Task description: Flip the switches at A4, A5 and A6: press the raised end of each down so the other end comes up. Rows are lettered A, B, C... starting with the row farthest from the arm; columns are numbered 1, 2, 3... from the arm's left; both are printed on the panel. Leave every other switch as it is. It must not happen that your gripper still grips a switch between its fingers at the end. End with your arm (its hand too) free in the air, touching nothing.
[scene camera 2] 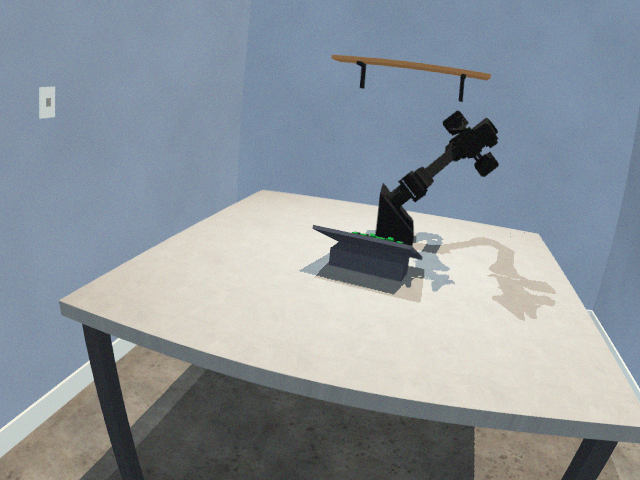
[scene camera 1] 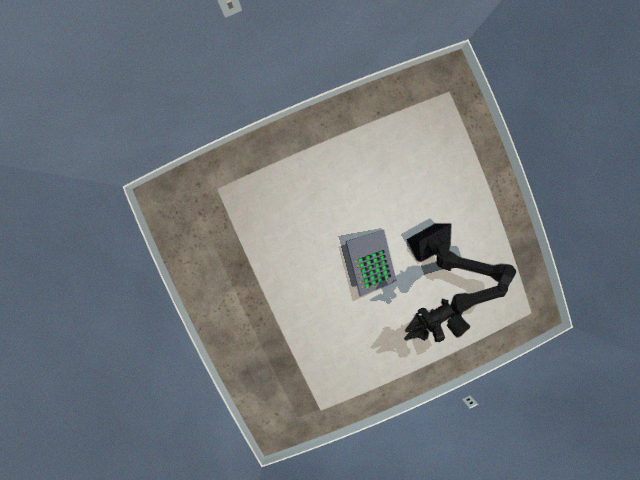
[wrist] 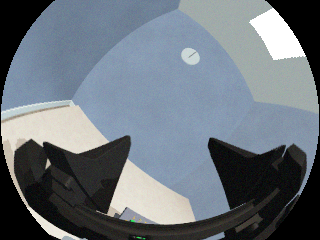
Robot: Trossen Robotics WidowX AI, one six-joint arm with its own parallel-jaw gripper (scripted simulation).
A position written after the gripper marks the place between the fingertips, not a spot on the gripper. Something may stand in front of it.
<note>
In view: the gripper (scene camera 2: 474,142).
The gripper is seen too in scene camera 1 (scene camera 1: 404,335) and in the wrist view (wrist: 171,141).
</note>
